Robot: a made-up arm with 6 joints. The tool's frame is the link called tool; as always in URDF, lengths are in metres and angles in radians. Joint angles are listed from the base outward.
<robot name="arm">
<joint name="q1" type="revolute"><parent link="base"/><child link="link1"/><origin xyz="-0.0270 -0.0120 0.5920" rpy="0.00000 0.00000 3.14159"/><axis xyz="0 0 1"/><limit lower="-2.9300" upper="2.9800"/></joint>
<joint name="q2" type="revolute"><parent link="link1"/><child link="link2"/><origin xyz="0.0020 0.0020 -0.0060" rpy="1.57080 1.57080 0.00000"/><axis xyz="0 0 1"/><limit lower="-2.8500" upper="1.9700"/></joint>
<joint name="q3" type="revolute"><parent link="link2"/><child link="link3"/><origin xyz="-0.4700 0.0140 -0.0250" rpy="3.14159 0.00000 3.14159"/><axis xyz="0 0 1"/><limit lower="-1.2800" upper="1.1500"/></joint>
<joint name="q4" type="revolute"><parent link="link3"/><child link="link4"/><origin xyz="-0.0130 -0.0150 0.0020" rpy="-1.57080 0.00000 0.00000"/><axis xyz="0 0 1"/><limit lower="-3.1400" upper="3.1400"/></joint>
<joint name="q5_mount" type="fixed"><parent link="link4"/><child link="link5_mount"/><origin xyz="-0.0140 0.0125 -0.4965" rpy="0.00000 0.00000 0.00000"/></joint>
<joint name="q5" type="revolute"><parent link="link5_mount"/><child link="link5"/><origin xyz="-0.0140 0.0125 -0.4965" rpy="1.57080 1.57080 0.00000"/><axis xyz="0 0 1"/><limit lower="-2.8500" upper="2.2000"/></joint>
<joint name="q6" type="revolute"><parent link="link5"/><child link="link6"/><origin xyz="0.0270 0.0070 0.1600" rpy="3.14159 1.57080 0.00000"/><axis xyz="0 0 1"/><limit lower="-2.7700" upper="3.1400"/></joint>
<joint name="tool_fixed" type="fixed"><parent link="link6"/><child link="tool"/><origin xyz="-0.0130 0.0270 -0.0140" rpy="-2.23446 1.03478 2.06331"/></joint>
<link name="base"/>
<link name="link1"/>
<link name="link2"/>
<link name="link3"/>
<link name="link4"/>
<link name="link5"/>
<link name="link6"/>
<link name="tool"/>
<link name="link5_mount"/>
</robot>
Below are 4 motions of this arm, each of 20 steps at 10 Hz.
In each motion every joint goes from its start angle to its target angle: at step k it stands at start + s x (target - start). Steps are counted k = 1, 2, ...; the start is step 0. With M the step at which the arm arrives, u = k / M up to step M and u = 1 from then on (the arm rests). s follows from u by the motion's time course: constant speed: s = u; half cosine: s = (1 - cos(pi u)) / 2; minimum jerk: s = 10 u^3 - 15 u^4 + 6 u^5.
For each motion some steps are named. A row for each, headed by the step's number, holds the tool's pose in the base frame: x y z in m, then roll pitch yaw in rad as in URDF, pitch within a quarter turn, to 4 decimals.
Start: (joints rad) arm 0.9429 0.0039 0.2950 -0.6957 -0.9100 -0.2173
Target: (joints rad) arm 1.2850 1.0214 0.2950 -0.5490 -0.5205 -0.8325
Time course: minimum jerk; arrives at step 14
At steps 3, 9, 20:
3: 0.6421 0.7971 1.1226 1.7083 0.8905 1.9663
9: 0.4850 1.0388 0.3357 2.8318 0.9496 2.6960
20: 0.3719 0.9910 0.0567 -3.0858 0.9424 2.9261

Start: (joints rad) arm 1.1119 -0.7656 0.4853 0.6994 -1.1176 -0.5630
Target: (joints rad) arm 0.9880 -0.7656 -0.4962 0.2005 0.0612 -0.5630
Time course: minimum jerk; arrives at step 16
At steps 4, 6, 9, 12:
4: 0.1642 -0.0312 1.8406 0.7176 0.3025 0.4542
6: 0.2417 0.1092 1.7605 0.6652 0.2711 0.5484
9: 0.3807 0.3319 1.5219 0.6573 0.2412 0.7516
12: 0.4666 0.4436 1.2654 0.7354 0.2162 0.8930

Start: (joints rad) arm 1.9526 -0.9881 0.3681 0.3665 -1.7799 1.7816
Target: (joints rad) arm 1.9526 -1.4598 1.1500 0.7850 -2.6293 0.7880
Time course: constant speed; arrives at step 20
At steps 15, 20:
15: 0.5804 -1.0044 1.3823 -0.3514 0.4329 0.9898
20: 0.6375 -1.1925 1.0560 0.1617 0.5647 1.2374

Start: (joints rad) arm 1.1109 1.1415 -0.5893 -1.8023 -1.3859 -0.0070
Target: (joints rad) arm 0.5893 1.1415 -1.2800 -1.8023 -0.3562 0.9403
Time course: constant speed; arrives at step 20
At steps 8, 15, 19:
8: -0.1768 -0.0813 -0.0667 -2.5013 0.1169 2.7217
15: -0.3353 -0.1990 0.0848 -2.3221 0.2699 2.9864
19: -0.4273 -0.2318 0.1965 -2.2195 0.2327 -3.1035

